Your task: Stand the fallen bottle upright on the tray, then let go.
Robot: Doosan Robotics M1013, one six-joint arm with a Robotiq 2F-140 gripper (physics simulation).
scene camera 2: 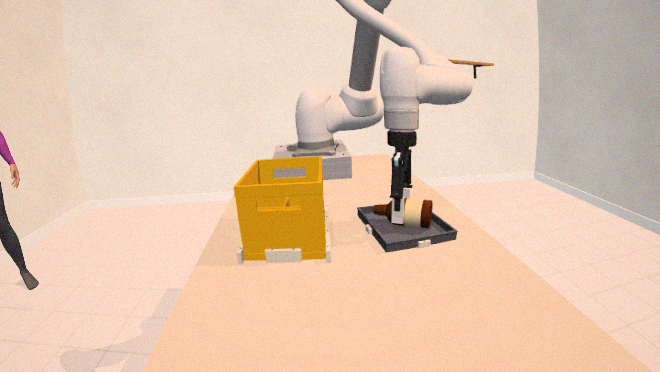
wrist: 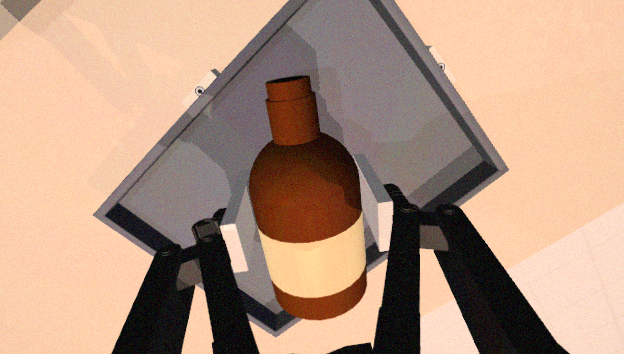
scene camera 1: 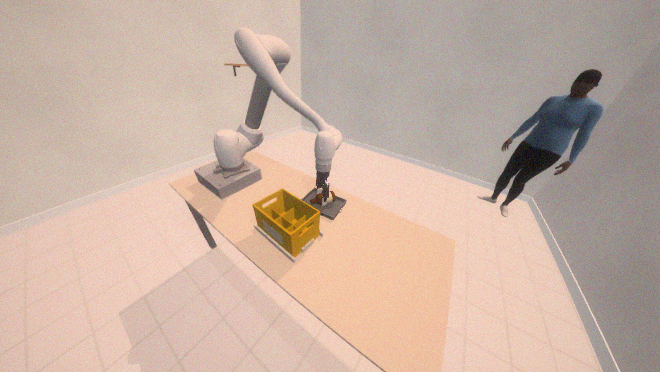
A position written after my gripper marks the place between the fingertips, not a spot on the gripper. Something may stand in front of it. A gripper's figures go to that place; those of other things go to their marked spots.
Scene:
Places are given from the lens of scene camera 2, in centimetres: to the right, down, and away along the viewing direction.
my gripper point(scene camera 2: 400, 217): 19, 8, 89
brown bottle point(scene camera 2: 417, 212): 22, 7, 83

